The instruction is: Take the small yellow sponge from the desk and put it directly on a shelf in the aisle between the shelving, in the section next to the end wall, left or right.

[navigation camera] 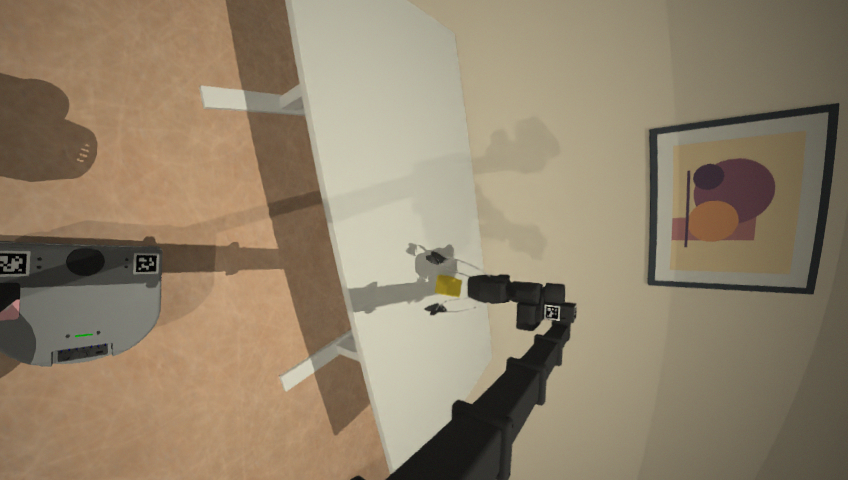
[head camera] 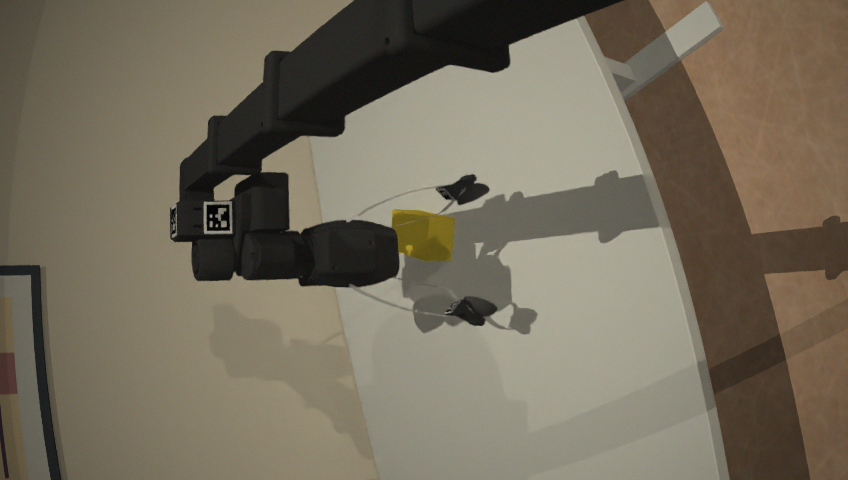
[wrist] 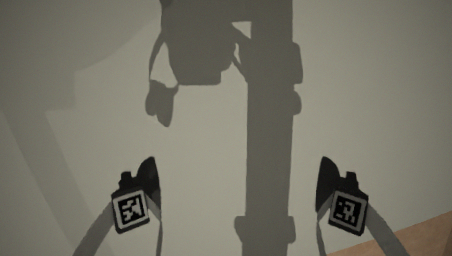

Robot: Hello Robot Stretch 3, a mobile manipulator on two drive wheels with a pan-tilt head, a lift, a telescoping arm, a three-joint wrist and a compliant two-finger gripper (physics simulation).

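Pixels of known places: gripper, fingertip midpoint: [navigation camera: 426, 282] [head camera: 489, 249]; robot's base at its link origin: [navigation camera: 86, 260].
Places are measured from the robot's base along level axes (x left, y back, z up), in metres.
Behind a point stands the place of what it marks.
The small yellow sponge [head camera: 425, 234] @(x -0.827, y 0.055, z 0.765 m) [navigation camera: 448, 285] @(x -0.830, y 0.050, z 0.766 m) lies on the white desk [head camera: 535, 118] @(x -0.626, y 0.188, z 0.721 m) [navigation camera: 380, 89] @(x -0.514, y -0.503, z 0.721 m) [wrist: 200, 150]. In the head view the gripper body hides its left edge, and a thin finger strip crosses it. My gripper [head camera: 476, 249] @(x -0.623, y 0.021, z 0.817 m) [navigation camera: 436, 283] @(x -0.623, y 0.021, z 0.817 m) [wrist: 237, 176] @(x -0.623, y 0.021, z 0.817 m) is open and empty, its fingers wide apart. In the head and navigation views the sponge appears between the gripper body and the fingertips. The fingertips reach past it toward the desk's front edge. The sponge does not show in the wrist view. The shelving and its aisle do not show.
A beige wall [head camera: 136, 148] @(x -1.363, y 0.289, z 1.137 m) [navigation camera: 565, 71] @(x -1.040, y -0.731, z 1.118 m) runs along the desk's back edge, with a framed picture [head camera: 42, 368] @(x -1.199, y -0.153, z 1.372 m) [navigation camera: 653, 208] @(x -1.175, y -0.231, z 1.375 m) on it. White desk feet [head camera: 672, 53] [navigation camera: 223, 98] stick out over the brown floor [head camera: 773, 118] @(x -0.544, y 0.289, z 0.000 m) [navigation camera: 154, 77] @(x -0.115, y -0.631, z 0.001 m). My base [navigation camera: 107, 309] @(x -0.047, y 0.127, z 0.160 m) stands in front of the desk.
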